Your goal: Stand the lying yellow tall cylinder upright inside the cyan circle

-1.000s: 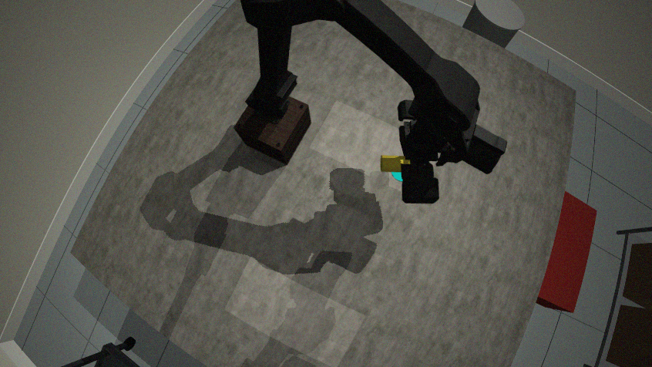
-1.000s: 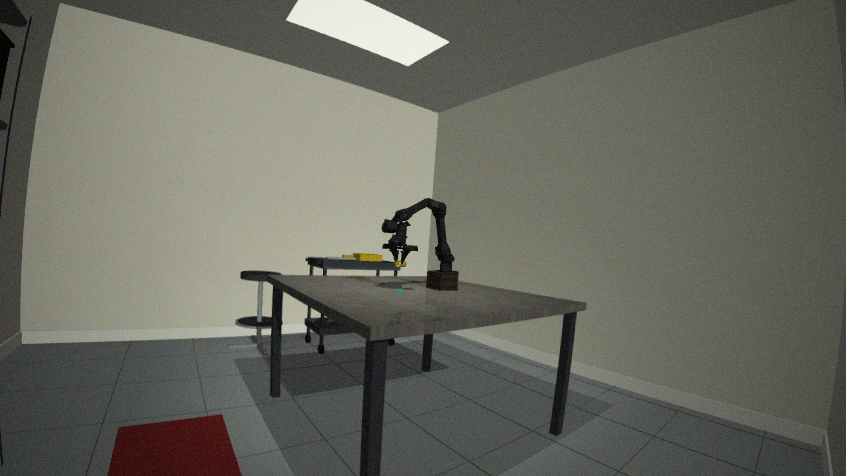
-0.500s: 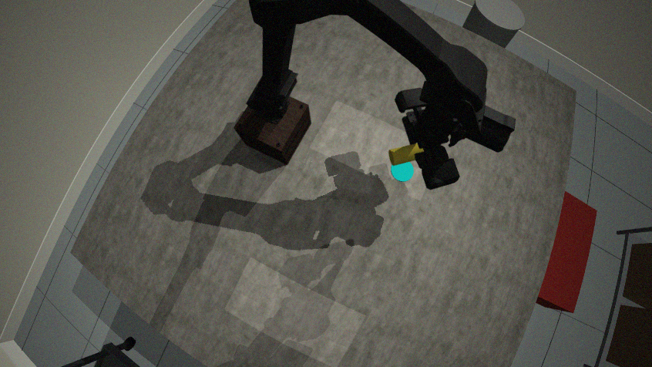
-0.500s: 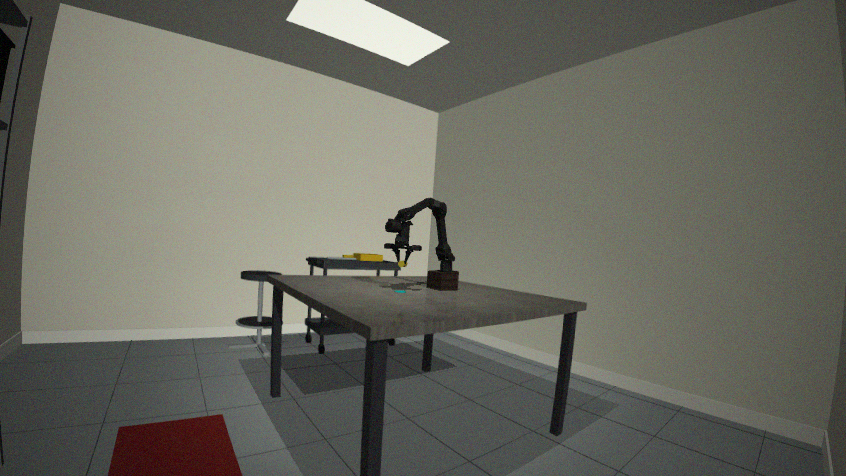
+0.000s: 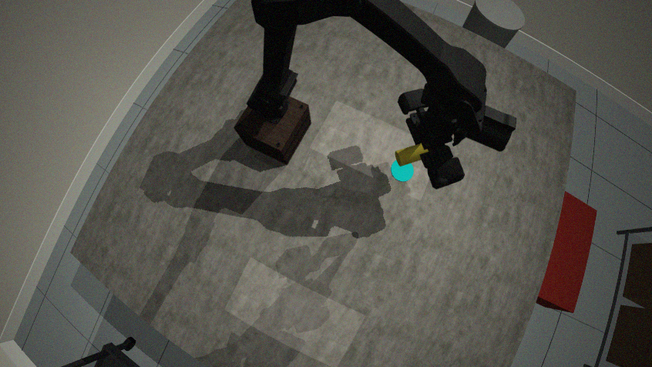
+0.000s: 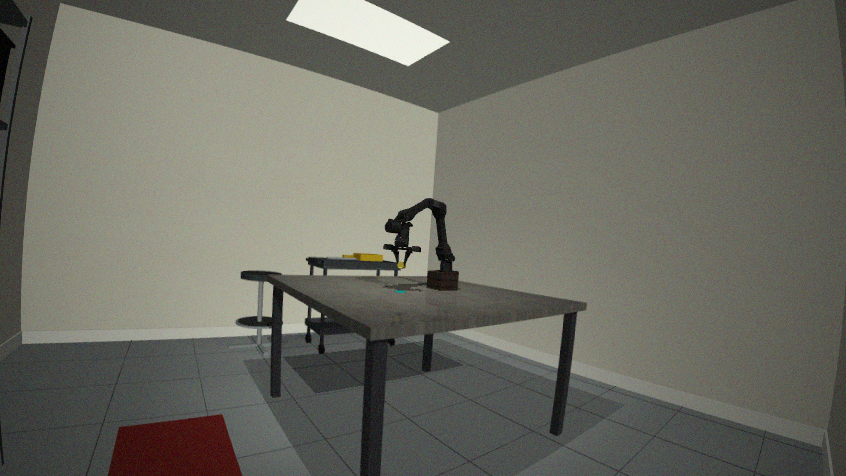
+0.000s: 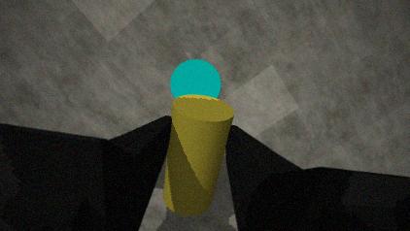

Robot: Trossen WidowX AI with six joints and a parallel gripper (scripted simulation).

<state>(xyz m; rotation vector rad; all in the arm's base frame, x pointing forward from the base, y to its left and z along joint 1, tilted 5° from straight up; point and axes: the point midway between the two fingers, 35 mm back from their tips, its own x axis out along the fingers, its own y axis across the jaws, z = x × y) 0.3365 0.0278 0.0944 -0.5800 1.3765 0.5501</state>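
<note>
My gripper tip is 1 cm past the cyan circle and 14 cm above it. Round my gripper tip: yellow cylinder 1 cm behind, 1 cm to the right.
</note>
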